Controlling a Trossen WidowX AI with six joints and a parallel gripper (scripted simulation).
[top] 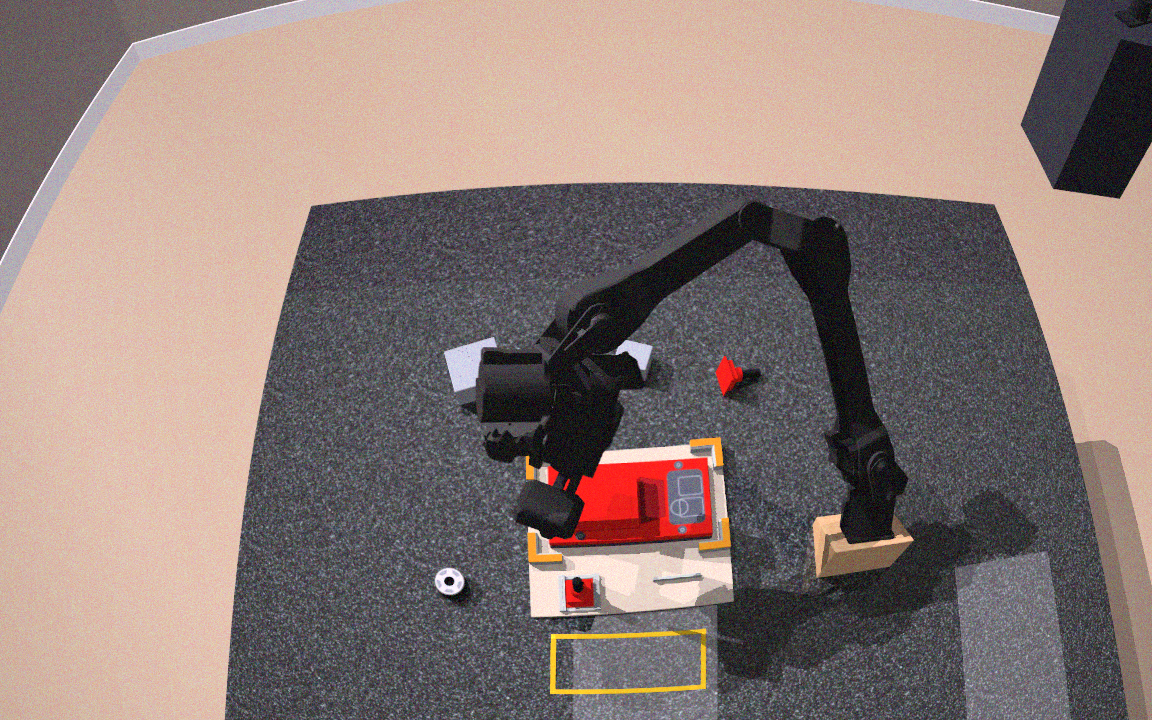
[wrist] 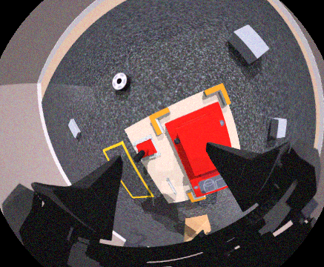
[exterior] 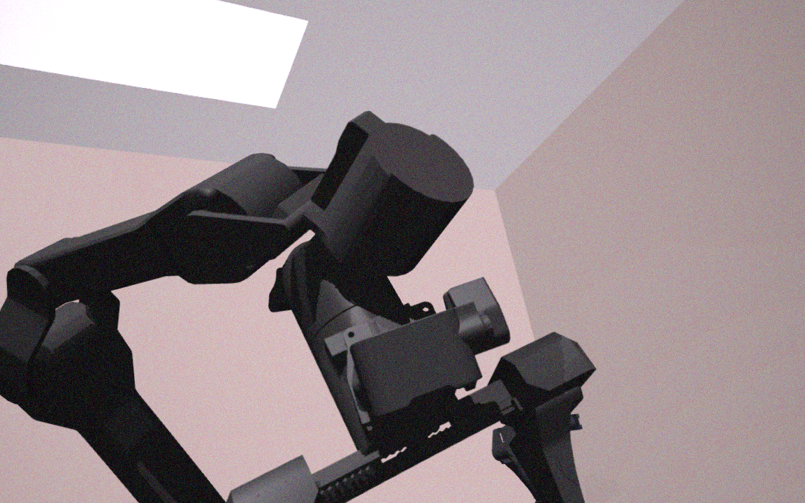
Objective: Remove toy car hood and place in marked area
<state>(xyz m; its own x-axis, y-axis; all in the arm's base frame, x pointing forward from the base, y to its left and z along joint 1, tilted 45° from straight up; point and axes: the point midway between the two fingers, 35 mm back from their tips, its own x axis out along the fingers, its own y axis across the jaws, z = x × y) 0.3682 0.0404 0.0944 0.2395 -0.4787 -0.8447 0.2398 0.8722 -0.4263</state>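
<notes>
My gripper tip is now 8 cm above the red hood, 5 cm to the left of it and 4 cm past it. Also, from my gripper tip: white wheel: 14 cm ahead, 11 cm below, 7 cm to the left.
</notes>
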